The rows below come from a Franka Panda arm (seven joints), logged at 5 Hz.
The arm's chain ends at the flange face. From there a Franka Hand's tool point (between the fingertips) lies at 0.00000 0.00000 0.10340 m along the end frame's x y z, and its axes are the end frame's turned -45 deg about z.
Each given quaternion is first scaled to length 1.
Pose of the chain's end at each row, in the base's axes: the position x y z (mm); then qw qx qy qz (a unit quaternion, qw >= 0):
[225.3, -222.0, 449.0, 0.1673, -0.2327, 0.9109, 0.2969]
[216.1, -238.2, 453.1, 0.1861, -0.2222, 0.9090, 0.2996]
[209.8, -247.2, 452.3, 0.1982, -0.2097, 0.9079, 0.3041]
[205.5, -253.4, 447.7, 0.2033, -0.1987, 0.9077, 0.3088]
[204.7, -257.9, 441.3, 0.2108, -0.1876, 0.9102, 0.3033]
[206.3, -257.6, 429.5, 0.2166, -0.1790, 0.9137, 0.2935]
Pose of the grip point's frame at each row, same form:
[242.5, -158.0, 369.6, 0.2682, -0.5636, 0.7525, 0.2103]
[237.3, -173.3, 375.4, 0.2866, -0.5531, 0.7548, 0.2056]
[233.8, -181.5, 376.1, 0.2995, -0.5412, 0.7585, 0.2051]
[231.0, -187.1, 372.6, 0.3060, -0.5309, 0.7625, 0.2075]
[232.6, -192.6, 366.1, 0.3108, -0.5216, 0.7691, 0.1995]
[236.4, -194.1, 353.6, 0.3124, -0.5150, 0.7757, 0.1883]

